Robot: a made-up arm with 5 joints.
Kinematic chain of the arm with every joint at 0, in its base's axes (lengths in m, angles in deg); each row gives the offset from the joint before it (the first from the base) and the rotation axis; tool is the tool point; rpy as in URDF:
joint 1: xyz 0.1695 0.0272 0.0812 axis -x
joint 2: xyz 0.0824 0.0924 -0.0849 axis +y
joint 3: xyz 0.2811 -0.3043 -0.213 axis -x
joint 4: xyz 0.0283 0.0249 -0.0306 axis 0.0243 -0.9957 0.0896
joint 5: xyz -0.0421 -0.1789 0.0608 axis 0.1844 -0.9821 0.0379
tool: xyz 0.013 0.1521 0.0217 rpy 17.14 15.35 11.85
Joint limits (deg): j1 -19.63..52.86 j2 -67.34..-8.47 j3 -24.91..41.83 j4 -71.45..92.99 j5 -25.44..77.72
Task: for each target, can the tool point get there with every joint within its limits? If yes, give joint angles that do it. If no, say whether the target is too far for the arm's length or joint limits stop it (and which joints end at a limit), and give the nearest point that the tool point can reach.
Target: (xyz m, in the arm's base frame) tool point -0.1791 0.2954 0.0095
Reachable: no: joint limits stop it (at a limit: joint 1, joint 2, joint 5) | nearest point 0.4758 0.0250 0.2807 | short by 0.759 m
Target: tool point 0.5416 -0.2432 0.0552
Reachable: yes | joints 36.21 -18.50 26.07 27.12 3.82
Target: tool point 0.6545 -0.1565 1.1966
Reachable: no: too far | nearest point 0.5256 -0.0262 0.4054 | short by 0.812 m
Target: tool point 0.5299 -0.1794 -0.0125
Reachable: yes | joints -11.67 -52.73 30.74 41.47 48.22
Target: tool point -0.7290 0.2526 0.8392
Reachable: no: too far | nearest point 0.4725 0.0129 0.3598 | short by 1.316 m
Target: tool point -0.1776 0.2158 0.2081
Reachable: no: joint limits stop it (at a limit: joint 1, joint 2, joint 5) | nearest point 0.4673 0.0191 0.3037 | short by 0.681 m
